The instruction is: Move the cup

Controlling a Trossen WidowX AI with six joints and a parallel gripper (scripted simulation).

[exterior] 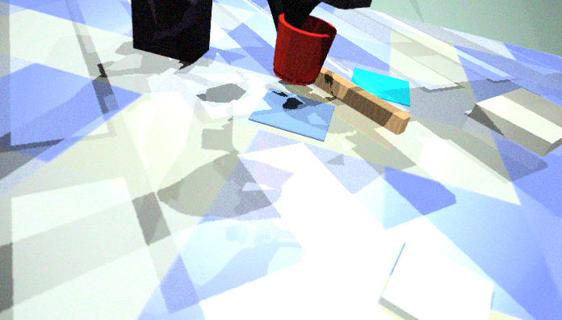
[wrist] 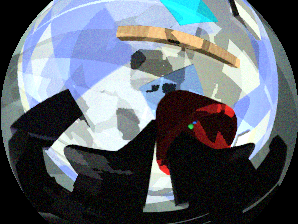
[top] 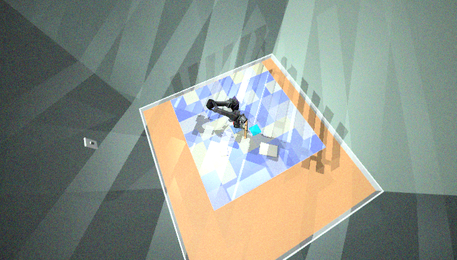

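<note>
Right now the wooden bar is 9 cm ahead of my gripper tip, 7 cm to the left of it and 8 cm below it. From my gripper tip the other things lie so: light blue pad 4 cm ahead, 2 cm to the right, 10 cm below; dark red cup 3 cm ahead, 2 cm to the right.
</note>
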